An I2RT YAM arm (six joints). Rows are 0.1 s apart.
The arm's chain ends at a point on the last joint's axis. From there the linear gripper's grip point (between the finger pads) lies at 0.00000 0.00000 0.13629 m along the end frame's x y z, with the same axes.
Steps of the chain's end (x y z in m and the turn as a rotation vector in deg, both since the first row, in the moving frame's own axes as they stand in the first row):
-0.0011 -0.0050 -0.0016 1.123 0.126 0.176
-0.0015 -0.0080 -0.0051 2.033 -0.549 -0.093
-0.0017 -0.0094 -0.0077 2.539 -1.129 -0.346
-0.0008 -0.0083 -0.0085 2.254 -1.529 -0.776
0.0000 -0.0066 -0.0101 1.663 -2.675 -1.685
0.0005 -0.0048 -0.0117 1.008 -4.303 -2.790
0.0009 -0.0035 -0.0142 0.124 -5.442 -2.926
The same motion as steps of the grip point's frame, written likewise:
-0.0008 -0.0077 -0.0016 1.123 0.126 0.176
-0.0028 -0.0128 -0.0052 2.033 -0.549 -0.093
-0.0044 -0.0154 -0.0079 2.539 -1.129 -0.346
-0.0045 -0.0136 -0.0087 2.254 -1.529 -0.776
-0.0064 -0.0105 -0.0103 1.663 -2.675 -1.685
-0.0098 -0.0069 -0.0121 1.008 -4.303 -2.790
-0.0120 -0.0035 -0.0148 0.124 -5.442 -2.926

